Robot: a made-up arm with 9 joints. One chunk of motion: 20 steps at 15 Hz.
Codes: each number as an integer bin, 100 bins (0 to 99) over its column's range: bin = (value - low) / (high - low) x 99, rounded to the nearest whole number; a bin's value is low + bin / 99 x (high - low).
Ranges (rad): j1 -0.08..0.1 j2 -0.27..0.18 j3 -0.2..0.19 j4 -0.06..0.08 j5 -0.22..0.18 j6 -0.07..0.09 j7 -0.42..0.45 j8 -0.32..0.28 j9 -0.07..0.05
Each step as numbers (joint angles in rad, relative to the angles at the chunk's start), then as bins.
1 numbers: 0.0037 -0.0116 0.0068 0.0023 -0.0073 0.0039 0.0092 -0.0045 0.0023
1 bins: 46 57 52 44 53 46 49 52 60
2 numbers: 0.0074 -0.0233 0.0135 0.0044 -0.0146 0.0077 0.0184 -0.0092 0.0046
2 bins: 48 54 54 46 51 48 50 51 62
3 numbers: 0.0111 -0.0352 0.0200 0.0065 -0.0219 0.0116 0.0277 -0.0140 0.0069
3 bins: 50 52 56 47 49 50 51 50 63
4 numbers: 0.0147 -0.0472 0.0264 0.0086 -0.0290 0.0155 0.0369 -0.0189 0.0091
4 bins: 52 49 57 49 47 53 52 50 65
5 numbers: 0.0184 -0.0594 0.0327 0.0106 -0.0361 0.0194 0.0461 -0.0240 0.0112
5 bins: 54 46 59 50 46 55 53 49 67
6 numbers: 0.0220 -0.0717 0.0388 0.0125 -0.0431 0.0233 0.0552 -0.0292 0.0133
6 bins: 56 44 61 51 44 58 54 48 69
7 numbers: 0.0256 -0.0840 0.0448 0.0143 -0.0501 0.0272 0.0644 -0.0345 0.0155
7 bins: 58 41 62 53 42 60 55 47 71
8 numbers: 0.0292 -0.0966 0.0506 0.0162 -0.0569 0.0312 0.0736 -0.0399 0.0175
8 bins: 60 38 64 54 40 63 56 46 72
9 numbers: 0.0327 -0.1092 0.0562 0.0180 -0.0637 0.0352 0.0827 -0.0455 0.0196
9 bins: 62 35 65 55 39 65 57 45 74
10 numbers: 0.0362 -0.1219 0.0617 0.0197 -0.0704 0.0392 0.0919 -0.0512 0.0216
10 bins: 64 33 66 56 37 68 58 44 76
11 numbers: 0.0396 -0.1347 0.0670 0.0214 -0.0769 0.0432 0.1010 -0.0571 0.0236
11 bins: 66 30 68 58 35 70 59 43 77
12 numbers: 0.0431 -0.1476 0.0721 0.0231 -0.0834 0.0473 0.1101 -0.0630 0.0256
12 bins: 68 27 69 59 34 73 60 42 79
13 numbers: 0.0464 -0.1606 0.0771 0.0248 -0.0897 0.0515 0.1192 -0.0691 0.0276
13 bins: 70 24 70 60 32 75 61 41 81
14 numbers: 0.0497 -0.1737 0.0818 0.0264 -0.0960 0.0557 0.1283 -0.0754 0.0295
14 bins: 71 21 72 61 31 78 62 40 82
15 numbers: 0.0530 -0.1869 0.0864 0.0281 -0.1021 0.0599 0.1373 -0.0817 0.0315
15 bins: 73 18 73 62 29 80 63 39 84
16 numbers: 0.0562 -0.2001 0.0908 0.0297 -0.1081 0.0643 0.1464 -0.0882 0.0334
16 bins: 75 15 74 63 28 83 64 38 85
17 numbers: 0.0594 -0.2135 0.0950 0.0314 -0.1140 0.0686 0.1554 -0.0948 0.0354
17 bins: 77 12 75 65 26 86 65 37 87
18 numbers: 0.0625 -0.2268 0.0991 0.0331 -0.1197 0.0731 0.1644 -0.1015 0.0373
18 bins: 78 10 76 66 25 89 67 36 89
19 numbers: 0.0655 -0.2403 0.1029 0.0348 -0.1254 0.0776 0.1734 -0.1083 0.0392
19 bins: 80 7 77 67 23 91 68 35 90
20 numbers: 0.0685 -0.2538 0.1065 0.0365 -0.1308 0.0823 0.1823 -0.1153 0.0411
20 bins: 82 4 78 68 22 94 69 34 92
